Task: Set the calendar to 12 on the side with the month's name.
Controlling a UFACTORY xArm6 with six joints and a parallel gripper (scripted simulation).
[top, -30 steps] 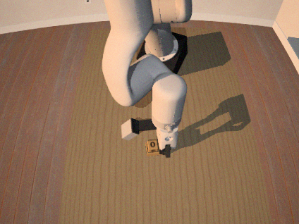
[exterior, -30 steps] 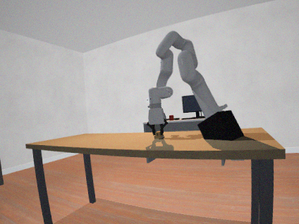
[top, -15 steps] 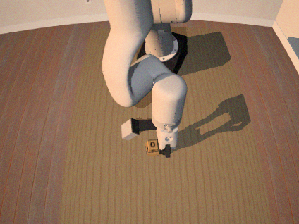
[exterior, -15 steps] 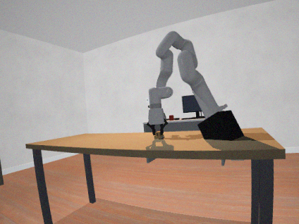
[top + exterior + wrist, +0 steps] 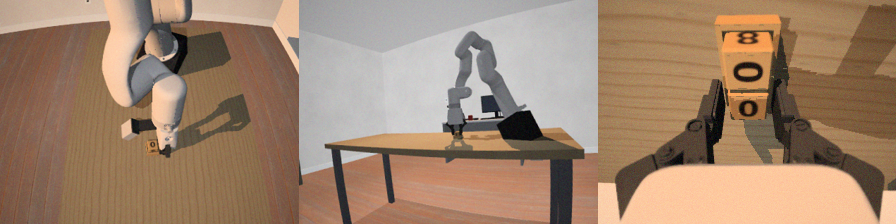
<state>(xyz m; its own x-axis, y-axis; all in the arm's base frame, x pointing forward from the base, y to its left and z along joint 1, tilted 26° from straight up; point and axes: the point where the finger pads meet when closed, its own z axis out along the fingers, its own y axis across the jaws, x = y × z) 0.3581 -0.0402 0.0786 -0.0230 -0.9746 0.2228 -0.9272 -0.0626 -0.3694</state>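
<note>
The number cube lies 1 cm below my hand. Also, from my hand: tray: 2 cm to the right, 3 cm below.
</note>
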